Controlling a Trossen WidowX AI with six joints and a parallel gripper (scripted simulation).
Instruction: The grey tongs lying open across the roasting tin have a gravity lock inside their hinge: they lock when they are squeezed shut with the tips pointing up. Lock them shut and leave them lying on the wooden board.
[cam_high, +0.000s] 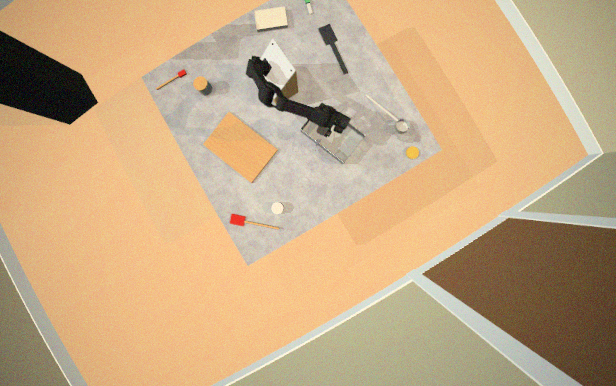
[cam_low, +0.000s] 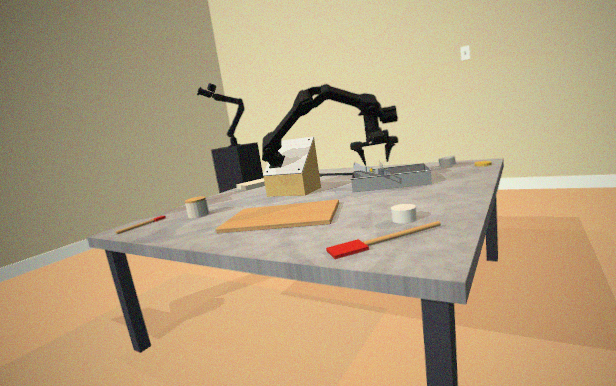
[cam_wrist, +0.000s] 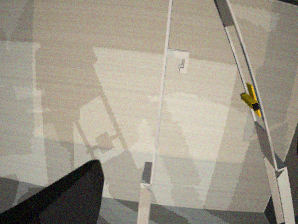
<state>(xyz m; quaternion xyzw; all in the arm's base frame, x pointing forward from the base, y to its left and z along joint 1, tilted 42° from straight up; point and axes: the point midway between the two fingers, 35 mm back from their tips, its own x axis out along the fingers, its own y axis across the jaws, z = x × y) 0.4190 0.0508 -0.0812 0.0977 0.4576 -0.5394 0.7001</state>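
Right now the yellow piece is 30 mm to the right of my gripper tip, 20 mm below it and 10 mm behind it. Also, from my gripper tip: white cup: 460 mm to the right, 210 mm ahead, 70 mm below; wooden board: 450 mm to the right, 190 mm behind, 80 mm below; roasting tin: 60 mm below, 40 mm ahead, 20 mm to the left.
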